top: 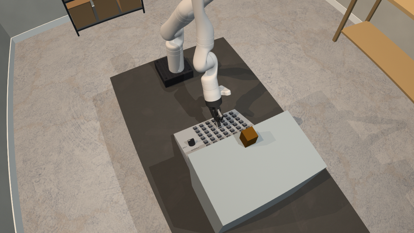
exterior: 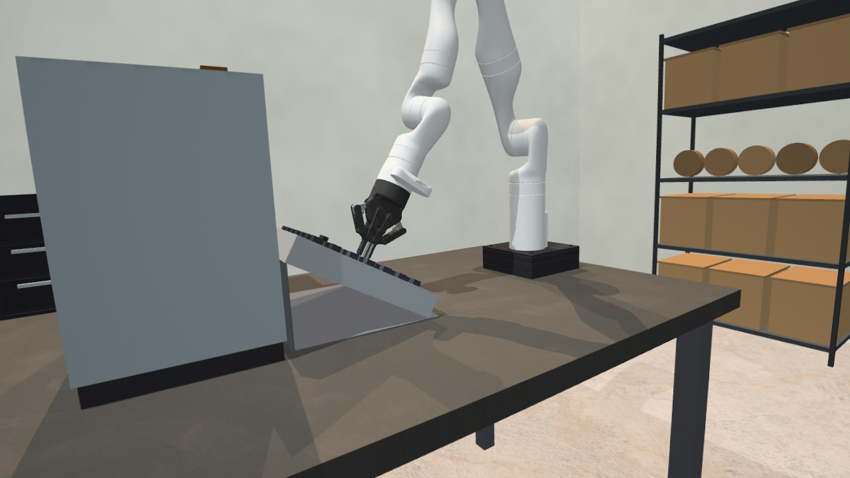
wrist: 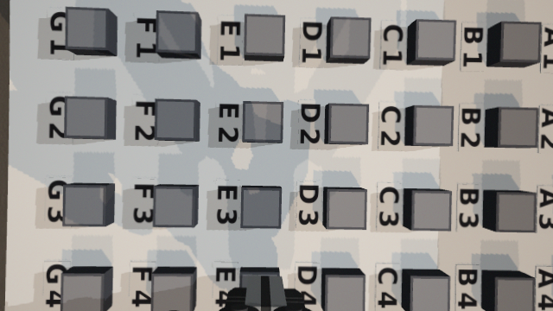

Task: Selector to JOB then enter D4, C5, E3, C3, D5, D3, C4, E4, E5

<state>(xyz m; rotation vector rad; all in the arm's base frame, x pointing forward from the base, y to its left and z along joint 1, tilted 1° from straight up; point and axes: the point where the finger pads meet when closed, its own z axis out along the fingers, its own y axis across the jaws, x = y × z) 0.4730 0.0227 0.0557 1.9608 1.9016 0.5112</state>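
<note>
Now: hand 10 mm short of the key E2, 70 mm to the right of it and 20 mm above it. Also, from my hand: key E1 (10 mm ahead, 100 mm to the left, 20 mm below); then key D1 (40 mm ahead, 100 mm to the left); then sloped keypad panel (60 mm ahead, 50 mm to the right, 40 mm below).
</note>
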